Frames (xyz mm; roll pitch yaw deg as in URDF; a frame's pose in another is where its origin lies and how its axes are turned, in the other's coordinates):
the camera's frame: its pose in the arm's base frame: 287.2 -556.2 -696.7 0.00 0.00 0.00
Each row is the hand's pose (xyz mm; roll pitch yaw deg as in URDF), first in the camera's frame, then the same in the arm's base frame.
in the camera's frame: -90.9 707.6 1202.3 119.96 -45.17 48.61
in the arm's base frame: 196.3 151.4 505.6 119.96 -45.17 48.61
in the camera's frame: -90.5 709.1 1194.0 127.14 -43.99 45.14
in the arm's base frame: 196.7 152.9 497.3 127.14 -43.99 45.14
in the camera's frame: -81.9 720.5 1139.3 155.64 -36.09 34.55
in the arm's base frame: 205.3 164.3 442.6 155.64 -36.09 34.55
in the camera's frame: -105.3 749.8 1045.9 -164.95 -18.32 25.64
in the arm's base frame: 181.9 193.6 349.2 -164.95 -18.32 25.64
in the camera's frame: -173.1 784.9 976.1 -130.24 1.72 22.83
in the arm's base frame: 114.1 228.7 279.4 -130.24 1.72 22.83
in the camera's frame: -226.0 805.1 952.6 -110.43 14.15 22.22
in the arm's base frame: 61.2 248.9 255.9 -110.43 14.15 22.22
